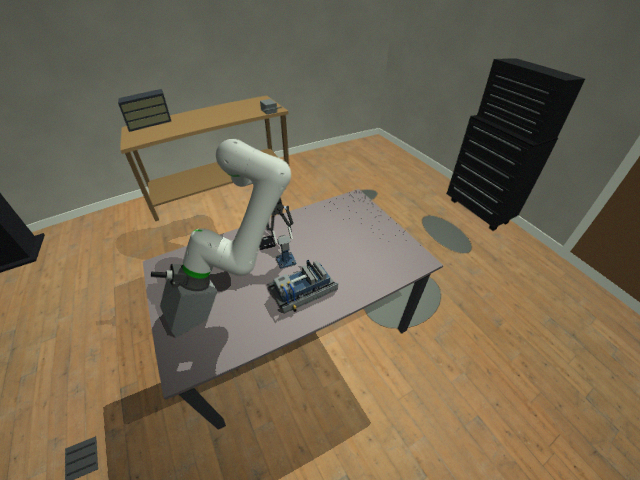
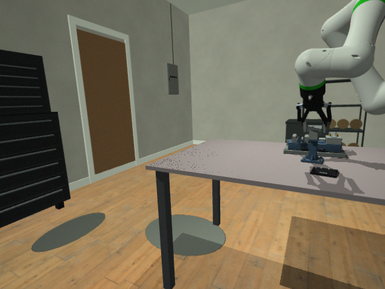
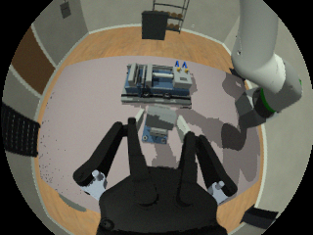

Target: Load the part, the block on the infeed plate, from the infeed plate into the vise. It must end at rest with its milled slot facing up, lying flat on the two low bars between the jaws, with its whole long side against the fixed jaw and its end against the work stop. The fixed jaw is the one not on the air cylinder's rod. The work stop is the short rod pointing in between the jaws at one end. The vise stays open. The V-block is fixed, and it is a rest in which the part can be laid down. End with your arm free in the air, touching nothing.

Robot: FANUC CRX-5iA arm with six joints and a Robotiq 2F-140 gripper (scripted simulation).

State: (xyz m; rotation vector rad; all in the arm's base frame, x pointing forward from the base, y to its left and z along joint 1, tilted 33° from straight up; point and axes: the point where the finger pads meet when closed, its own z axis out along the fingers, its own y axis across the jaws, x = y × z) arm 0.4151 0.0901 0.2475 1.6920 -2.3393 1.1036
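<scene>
Right now my hand is 2 cm to the left of the part and 2 cm above it. Also, from my hand: air cylinder (23 cm to the right, 10 cm below, 9 cm behind); then vise (22 cm to the right, 14 cm below, 1 cm ahead); then black infeed plate (17 cm to the left, 17 cm below, 5 cm behind).
</scene>
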